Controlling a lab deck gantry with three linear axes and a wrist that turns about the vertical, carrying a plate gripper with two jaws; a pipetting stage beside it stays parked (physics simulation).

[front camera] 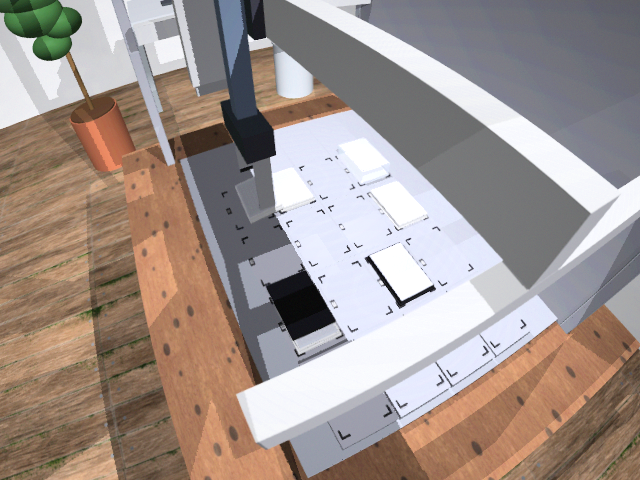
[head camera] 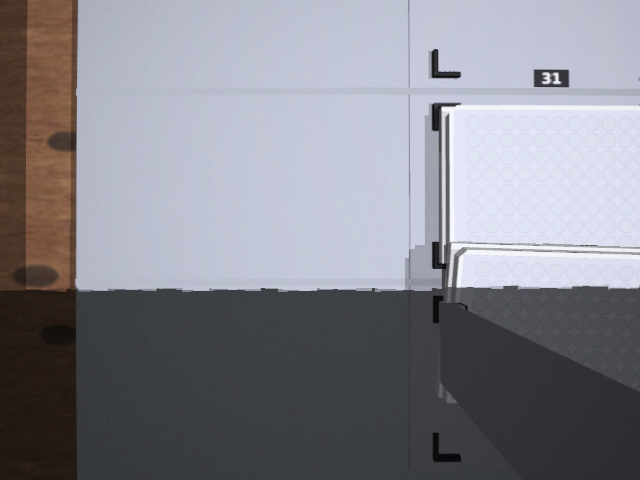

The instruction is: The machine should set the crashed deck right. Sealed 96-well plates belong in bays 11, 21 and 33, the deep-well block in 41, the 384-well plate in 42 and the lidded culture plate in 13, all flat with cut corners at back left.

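Frame: origin at the robot's base, x up, y back, z right, level; centimetres.
Where they show: gripper, fingertip midpoint: (front camera: 256,186) (head camera: 607,341); robot's base, origin of the base link: (front camera: 223,194) (head camera: 438,453).
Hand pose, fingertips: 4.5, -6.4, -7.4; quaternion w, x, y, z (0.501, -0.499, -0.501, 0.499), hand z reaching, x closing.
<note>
Each offset is from my fingertips to the top centre of the thing, as dx, dy, dz.
My gripper (front camera: 257,192) stands over a tilted sealed 96-well plate {-1.7, +0.1, +0.0} (front camera: 252,200) (head camera: 475,269). Its jaws appear open, one beyond each short end of this plate, with tips slightly above it. A jaw covers part of the plate in the head view. The plate lies over bay 11 and leans on a flat sealed 96-well plate {-3.1, +0.0, -7.6} (front camera: 294,189) (head camera: 547,175) in bay 21. A clear lidded plate {-0.4, +0.0, -29.0} (front camera: 364,156) stands farther back right. A white plate {-3.1, -16.4, -29.0} (front camera: 399,203) and a white-topped plate with black base {-3.1, -32.8, -18.3} (front camera: 401,271) lie on the right. A black plate {-2.3, -30.5, +3.1} (front camera: 302,304) rests on a white block {-3.1, -32.8, +3.1} (front camera: 320,341).
A white beam (front camera: 372,372) crosses the front of the view, and a broad grey gantry panel (front camera: 439,129) runs along the right. A potted plant (front camera: 103,134) and a white bin (front camera: 293,74) stand on the floor beyond the bench.
</note>
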